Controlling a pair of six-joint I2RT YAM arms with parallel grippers.
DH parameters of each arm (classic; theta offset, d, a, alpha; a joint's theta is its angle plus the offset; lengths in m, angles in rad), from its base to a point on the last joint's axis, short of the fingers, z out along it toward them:
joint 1: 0 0.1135 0.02 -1.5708
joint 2: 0 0 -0.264 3.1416
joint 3: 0.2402 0 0.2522 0
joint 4: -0.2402 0 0.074 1.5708
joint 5: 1.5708 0 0 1.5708
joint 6: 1.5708 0.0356 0 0
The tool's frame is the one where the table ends.
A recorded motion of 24 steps. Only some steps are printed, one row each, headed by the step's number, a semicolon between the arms.
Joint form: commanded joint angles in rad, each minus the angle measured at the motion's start. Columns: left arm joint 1, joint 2, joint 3, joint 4, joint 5, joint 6; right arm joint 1, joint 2, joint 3, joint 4, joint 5, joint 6.
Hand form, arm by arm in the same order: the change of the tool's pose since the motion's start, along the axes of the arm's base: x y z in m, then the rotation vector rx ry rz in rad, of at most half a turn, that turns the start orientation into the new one. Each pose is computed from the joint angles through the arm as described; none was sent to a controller.
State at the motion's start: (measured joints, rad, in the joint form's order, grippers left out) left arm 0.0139 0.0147 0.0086 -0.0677 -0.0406 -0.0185; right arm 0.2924 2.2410 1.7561 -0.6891 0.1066 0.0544
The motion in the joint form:
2: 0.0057 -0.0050 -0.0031 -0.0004 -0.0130 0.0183; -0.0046 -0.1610 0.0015 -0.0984 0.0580 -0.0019
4: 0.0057 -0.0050 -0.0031 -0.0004 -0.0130 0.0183; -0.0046 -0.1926 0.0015 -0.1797 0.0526 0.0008
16: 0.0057 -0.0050 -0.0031 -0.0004 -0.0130 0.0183; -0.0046 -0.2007 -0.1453 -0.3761 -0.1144 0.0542
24: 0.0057 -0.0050 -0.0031 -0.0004 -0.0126 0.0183; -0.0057 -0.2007 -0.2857 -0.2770 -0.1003 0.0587
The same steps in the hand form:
2: -0.0002 0.0011 -0.0007 0.0192 -0.0003 0.0173; -0.0203 -0.0104 0.0672 -0.0330 -0.0765 -0.0270
4: -0.0002 0.0011 -0.0007 0.0192 -0.0003 0.0173; -0.0316 -0.0135 0.0768 -0.0419 -0.0276 -0.0260
16: -0.0002 0.0011 -0.0007 0.0192 -0.0003 0.0173; -0.0729 -0.0196 0.0338 0.0284 0.3399 -0.0305
24: -0.0002 0.0011 -0.0007 0.0192 -0.0003 0.0169; -0.0857 -0.0243 -0.0006 0.0042 0.3751 -0.0416

